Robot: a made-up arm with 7 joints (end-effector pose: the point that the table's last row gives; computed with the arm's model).
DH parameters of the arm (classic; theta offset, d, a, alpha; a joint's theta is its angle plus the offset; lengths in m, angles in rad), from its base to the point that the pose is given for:
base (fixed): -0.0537 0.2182 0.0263 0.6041
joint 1: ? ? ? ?
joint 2: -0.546 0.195 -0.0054 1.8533
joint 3: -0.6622 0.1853 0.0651 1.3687
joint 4: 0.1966 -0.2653 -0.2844 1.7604
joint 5: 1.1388 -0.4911 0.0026 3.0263
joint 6: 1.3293 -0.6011 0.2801 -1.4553
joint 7: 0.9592 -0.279 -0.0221 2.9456
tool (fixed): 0.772 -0.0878 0 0
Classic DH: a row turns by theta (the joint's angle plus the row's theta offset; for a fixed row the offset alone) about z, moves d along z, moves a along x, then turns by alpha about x.
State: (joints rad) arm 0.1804 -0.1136 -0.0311 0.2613 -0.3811 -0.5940 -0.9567
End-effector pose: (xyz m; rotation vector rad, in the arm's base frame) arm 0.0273 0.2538 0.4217 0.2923 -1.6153 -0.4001
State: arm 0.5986 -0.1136 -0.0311 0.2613 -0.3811 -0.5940 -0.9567
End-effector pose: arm -0.1050 0.2336 0.4028 0.6161 -1.7565 -0.0930
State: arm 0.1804 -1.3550 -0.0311 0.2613 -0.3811 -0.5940 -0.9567
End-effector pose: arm 0.0269 0.2681 0.5028 -0.3060 -2.2249 0.7092
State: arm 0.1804 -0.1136 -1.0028 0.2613 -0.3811 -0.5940 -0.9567
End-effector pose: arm -0.0353 0.2903 0.4068 -0.3376 -1.6336 -1.2980
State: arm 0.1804 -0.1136 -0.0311 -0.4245 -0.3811 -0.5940 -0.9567
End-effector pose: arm 0.0370 0.3881 0.4621 0.8377 -1.4842 -0.9324
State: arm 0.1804 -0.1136 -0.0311 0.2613 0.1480 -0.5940 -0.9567
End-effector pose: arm -0.0272 0.3929 0.3418 0.0274 -1.8938 -0.8245
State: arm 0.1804 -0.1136 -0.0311 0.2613 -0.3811 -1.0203 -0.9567
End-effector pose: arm -0.0517 0.3530 0.3741 0.0340 -1.8203 -0.7290
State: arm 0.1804 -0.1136 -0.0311 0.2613 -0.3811 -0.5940 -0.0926
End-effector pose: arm 0.0229 0.2670 0.4405 1.0804 -1.3348 -0.9063
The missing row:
joint 1: -1.2513 0.0845 -0.3624 -1.9972
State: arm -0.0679 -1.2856 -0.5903 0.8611 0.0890 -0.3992 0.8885
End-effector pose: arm 0.0235 0.2132 0.4527 1.0374 -2.2166 -0.1847
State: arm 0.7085 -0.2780 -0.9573 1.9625 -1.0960 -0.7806 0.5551
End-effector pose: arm -0.2552 0.0490 0.6487 0.0040 -1.2160 -0.9458
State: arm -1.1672 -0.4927 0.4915 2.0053 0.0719 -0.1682 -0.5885
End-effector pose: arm 0.4976 -0.1871 0.5157 -0.7287 -0.4040 0.7086
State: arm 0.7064 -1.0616 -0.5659 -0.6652 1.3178 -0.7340 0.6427
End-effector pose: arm -0.3248 0.8807 0.5550 -1.3950 0.5802 0.9100
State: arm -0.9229 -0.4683 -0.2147 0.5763 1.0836 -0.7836 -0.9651
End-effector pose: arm 0.3895 0.1751 -0.0694 -2.2788 -2.0048 -0.7564
